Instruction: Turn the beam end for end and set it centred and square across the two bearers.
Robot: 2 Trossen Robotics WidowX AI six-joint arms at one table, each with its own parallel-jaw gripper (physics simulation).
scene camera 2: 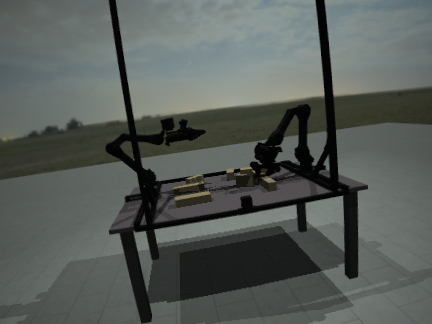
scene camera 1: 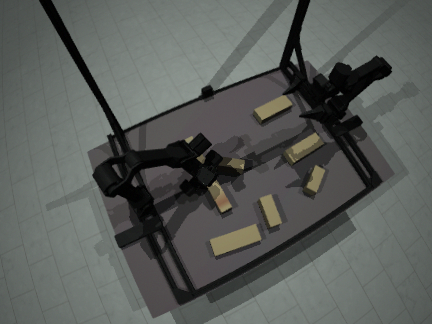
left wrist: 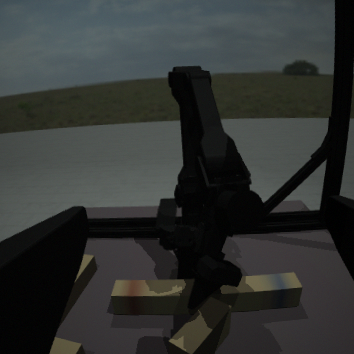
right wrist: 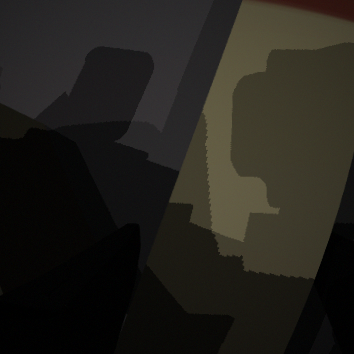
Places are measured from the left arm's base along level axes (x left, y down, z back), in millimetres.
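Where they show: left gripper, fingertip midpoint: (scene camera 2: pixel 204 130) (scene camera 1: pixel 291 104) (left wrist: pixel 208 213); right gripper, fingertip midpoint: (scene camera 2: pixel 259 178) (left wrist: pixel 183 299) (right wrist: pixel 224 237); left arm's base, origin of the base link: (scene camera 1: pixel 329 118); right arm's base, origin of the base link: (scene camera 2: pixel 306 171) (scene camera 1: pixel 144 208).
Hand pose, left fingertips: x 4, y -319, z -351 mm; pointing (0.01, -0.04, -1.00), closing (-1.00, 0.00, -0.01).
Note:
Things, the pixels of their top centre, and the offset from my left fingertips. Level surfaces: height alone.
- beam, middle of its top: (left wrist: pixel 206 285) (scene camera 1: pixel 206 172) (scene camera 2: pixel 262 175) dx -21, dy +293, dz -289 mm
- table, its level: dy +339 mm
- short tan block, middle of its top: (left wrist: pixel 201 322) (scene camera 1: pixel 230 162) (scene camera 2: pixel 244 174) dx -8, dy +275, dz -191 mm
The beam (scene camera 1: pixel 219 196) (left wrist: pixel 154 295) (right wrist: pixel 225 105) is a long tan block with a red band near one end and a blue band near the other. It lies on the table (scene camera 1: pixel 221 112) at the picture's left of centre. My right gripper (scene camera 1: pixel 205 176) (scene camera 2: pixel 260 170) (left wrist: pixel 183 299) is down over the beam's middle and is shut on it. A short tan block (scene camera 1: pixel 234 163) (left wrist: pixel 200 326) leans against the beam beside the fingers. My left gripper (scene camera 1: pixel 299 103) (scene camera 2: pixel 198 132) is open and empty, held high over the far right corner of the table.
Other tan blocks lie about the table: one at the far right (scene camera 1: pixel 272 109), one at the right (scene camera 1: pixel 303 148), a small one (scene camera 1: pixel 314 180) near the right edge, one (scene camera 1: pixel 269 210) at the front middle and a long one (scene camera 1: pixel 235 239) at the front. Black frame rails ring the table.

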